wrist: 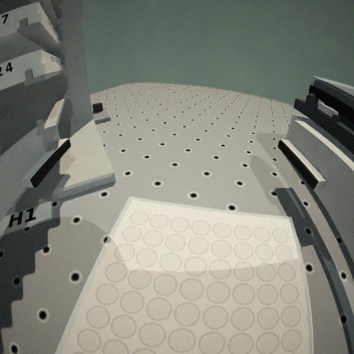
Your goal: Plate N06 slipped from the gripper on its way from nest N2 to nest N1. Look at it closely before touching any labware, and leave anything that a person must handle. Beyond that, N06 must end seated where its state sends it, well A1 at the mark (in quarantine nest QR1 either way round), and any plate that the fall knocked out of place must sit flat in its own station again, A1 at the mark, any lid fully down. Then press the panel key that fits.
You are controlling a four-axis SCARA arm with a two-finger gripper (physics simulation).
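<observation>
A pale plate (200,280) with rows of faint round wells lies below and between the fingers, on the perforated deck. Its far edge and corners show; its near end runs out of the bottom of the view, so its name label, A1 mark and any tilt there cannot be read. A shadow edge crosses its wells. My gripper (173,125) is open and empty, with one dark finger pad on each side, standing wider apart than the plate. The nests and the panel keys do not show.
At the left stands a rack (76,55) marked H1, holding labelled plates, one (25,67) ending in 24. A light ledge (87,157) juts from its base. At the right edge is a grey device (330,107) with a dark top. The deck (175,135) has small holes.
</observation>
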